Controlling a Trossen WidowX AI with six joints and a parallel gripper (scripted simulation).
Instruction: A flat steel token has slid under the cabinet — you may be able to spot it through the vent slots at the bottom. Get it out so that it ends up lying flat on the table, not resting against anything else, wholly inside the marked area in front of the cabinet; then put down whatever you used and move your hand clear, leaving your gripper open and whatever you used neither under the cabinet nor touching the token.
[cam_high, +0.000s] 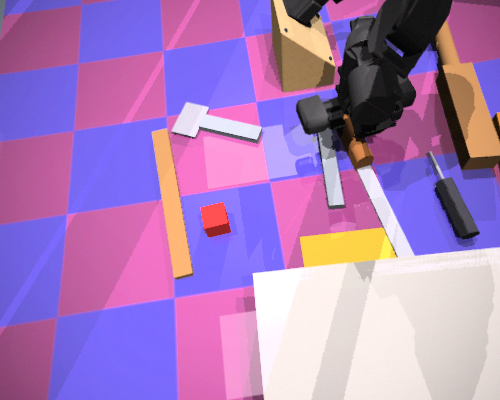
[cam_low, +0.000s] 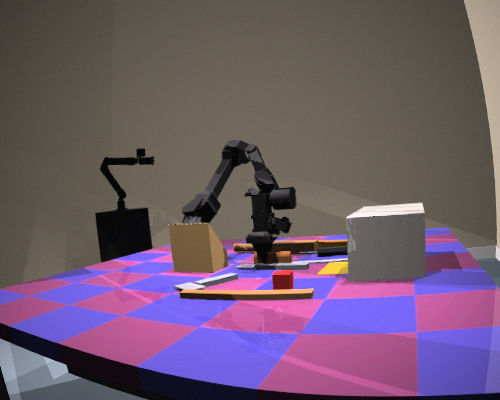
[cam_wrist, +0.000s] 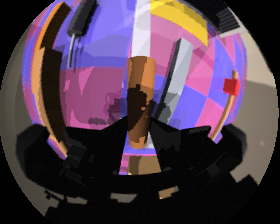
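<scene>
Now: gripper tip 4 cm to the left of the grey paddle-ended bar. The rest, counted from my gripper tip: grey t-shaped tool 10 cm behind, 24 cm to the right; then wooden block 5 cm behind, 22 cm to the left, 1 cm above; then black screwdriver 15 cm ahead, 11 cm to the left.
</scene>
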